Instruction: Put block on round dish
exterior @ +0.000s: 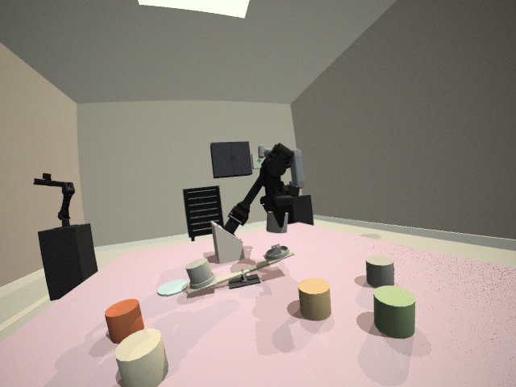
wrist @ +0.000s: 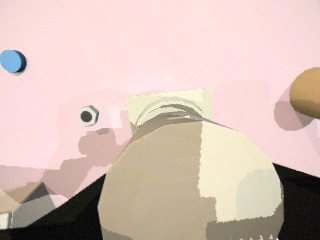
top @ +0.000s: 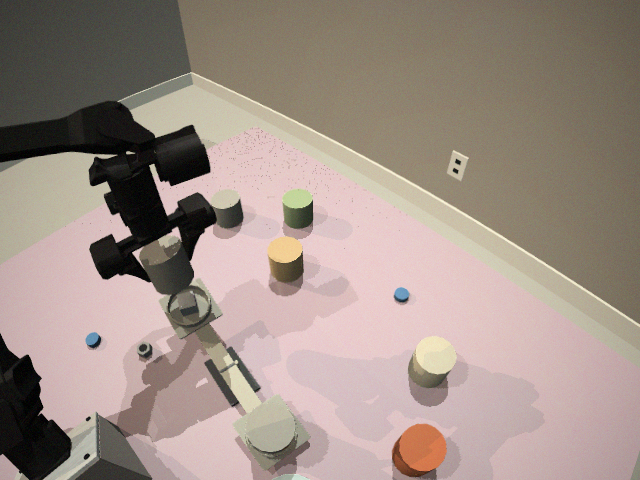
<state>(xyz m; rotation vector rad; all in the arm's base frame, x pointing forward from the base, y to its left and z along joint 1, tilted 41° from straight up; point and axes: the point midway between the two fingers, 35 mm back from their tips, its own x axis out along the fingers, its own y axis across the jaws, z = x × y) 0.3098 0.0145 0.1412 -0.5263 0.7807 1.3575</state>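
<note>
The grey block is 8 cm below my gripper tip and 1 cm to the right of it. Also, from my gripper tip: tan cup 22 cm ahead, 13 cm below, 6 cm to the right; then nut 16 cm below, 11 cm behind, 2 cm to the left; then green cup 35 cm ahead, 13 cm below, 6 cm to the left.
</note>
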